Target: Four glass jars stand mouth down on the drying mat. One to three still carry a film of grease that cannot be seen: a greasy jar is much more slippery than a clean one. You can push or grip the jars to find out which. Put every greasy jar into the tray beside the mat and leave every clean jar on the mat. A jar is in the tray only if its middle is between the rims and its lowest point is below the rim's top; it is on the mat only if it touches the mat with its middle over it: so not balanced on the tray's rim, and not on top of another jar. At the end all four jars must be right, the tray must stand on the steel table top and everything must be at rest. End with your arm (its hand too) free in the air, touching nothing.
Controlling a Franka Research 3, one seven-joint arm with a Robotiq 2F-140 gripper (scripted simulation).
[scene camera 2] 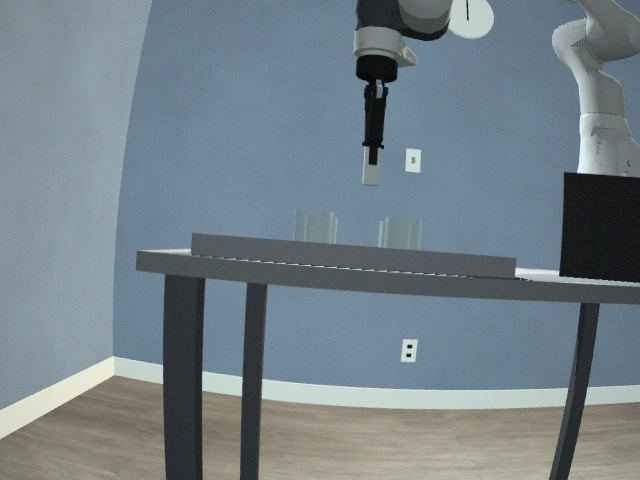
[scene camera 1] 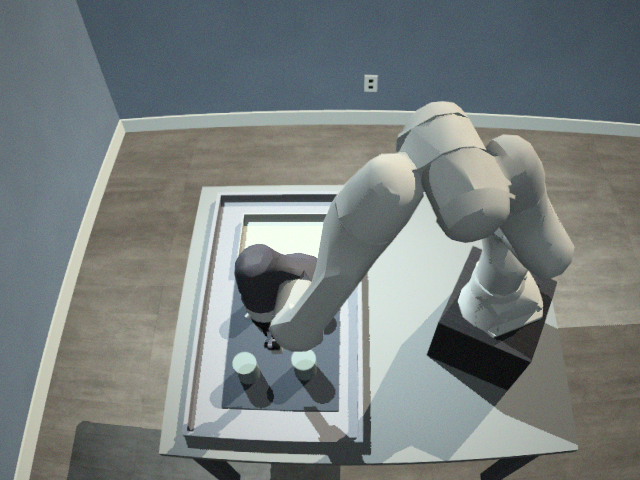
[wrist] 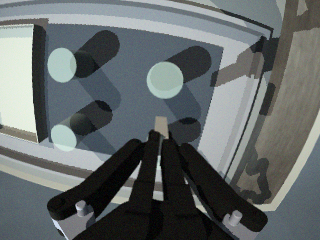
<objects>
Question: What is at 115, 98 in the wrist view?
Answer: A dark drying mat.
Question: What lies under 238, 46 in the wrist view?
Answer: A steel table top.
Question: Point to a dark drying mat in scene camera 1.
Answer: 278, 388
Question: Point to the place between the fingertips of the gripper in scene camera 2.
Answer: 370, 185
</objects>
